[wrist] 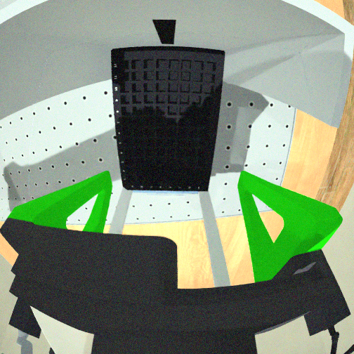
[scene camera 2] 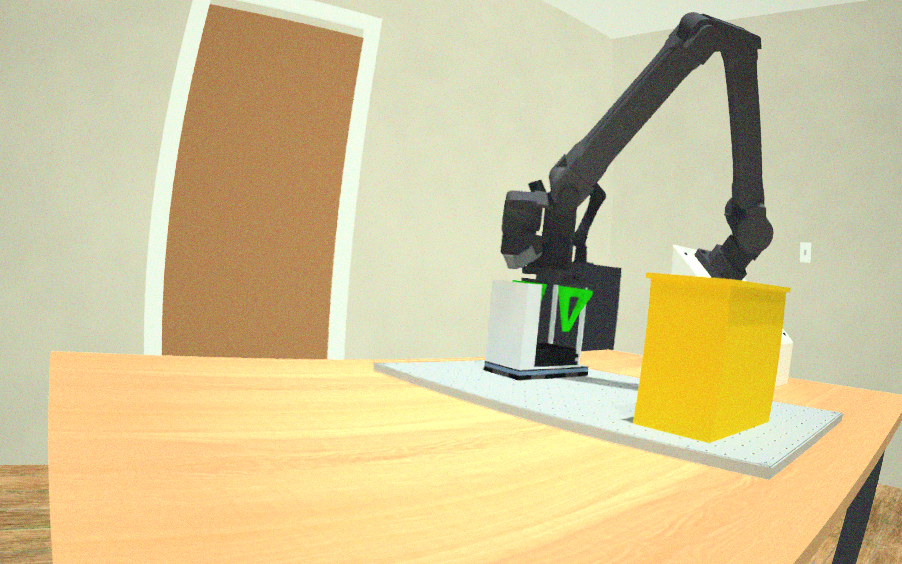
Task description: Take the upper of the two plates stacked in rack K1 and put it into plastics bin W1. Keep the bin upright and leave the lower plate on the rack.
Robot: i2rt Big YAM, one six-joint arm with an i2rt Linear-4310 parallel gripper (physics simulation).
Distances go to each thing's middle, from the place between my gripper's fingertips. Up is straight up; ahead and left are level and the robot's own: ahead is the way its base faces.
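Labels:
The plastics bin W1 (scene camera 2: 712, 345) is 10 cm ahead of my hand, and I see that it lies 40 cm to the left of my hand and 1 cm above it.

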